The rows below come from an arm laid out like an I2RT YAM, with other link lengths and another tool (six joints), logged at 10 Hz.
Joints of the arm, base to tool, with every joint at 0 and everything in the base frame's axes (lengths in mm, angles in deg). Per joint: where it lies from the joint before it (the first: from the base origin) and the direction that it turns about. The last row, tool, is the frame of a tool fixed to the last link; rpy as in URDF.
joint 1: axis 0 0 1 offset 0 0 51
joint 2: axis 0 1 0 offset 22.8 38.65 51.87
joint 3: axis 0 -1 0 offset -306.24 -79.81 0
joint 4: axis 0 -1 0 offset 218.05 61.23 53.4
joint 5: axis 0 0 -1 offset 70.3 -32.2 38.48
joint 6: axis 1 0 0 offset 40.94 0 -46.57
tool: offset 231 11 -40 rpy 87.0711 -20.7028 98.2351
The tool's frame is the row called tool.
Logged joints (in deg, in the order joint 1, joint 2, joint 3, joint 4, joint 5, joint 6), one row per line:
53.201 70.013 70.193 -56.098 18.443 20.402
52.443 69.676 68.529 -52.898 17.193 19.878
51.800 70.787 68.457 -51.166 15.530 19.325
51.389 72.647 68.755 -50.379 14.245 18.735
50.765 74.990 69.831 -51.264 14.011 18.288
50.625 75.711 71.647 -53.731 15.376 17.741
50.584 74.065 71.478 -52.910 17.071 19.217
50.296 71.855 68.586 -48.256 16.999 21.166
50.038 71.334 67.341 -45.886 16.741 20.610
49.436 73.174 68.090 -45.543 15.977 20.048
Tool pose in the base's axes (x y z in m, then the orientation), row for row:
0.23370 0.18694 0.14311 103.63 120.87 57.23
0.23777 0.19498 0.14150 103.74 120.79 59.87
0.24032 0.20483 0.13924 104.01 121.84 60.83
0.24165 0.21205 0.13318 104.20 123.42 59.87
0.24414 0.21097 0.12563 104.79 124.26 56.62
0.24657 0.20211 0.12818 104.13 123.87 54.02
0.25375 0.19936 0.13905 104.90 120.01 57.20
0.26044 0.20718 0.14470 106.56 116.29 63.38
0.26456 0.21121 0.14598 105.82 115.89 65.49
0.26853 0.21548 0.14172 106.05 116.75 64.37
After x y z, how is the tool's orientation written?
As a rotation vector, in degrees.
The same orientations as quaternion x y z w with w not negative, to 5 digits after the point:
0.60979 0.71124 0.33676 0.09423
0.60758 0.70744 0.35064 0.08622
0.60525 0.70901 0.35398 0.07535
0.60351 0.71483 0.34676 0.06747
0.60736 0.72021 0.32817 0.06866
0.60832 0.72364 0.31558 0.08192
0.61676 0.70560 0.33631 0.09284
0.62448 0.68150 0.37143 0.08727
0.61994 0.67893 0.38367 0.08671
0.62032 0.68291 0.37652 0.08407

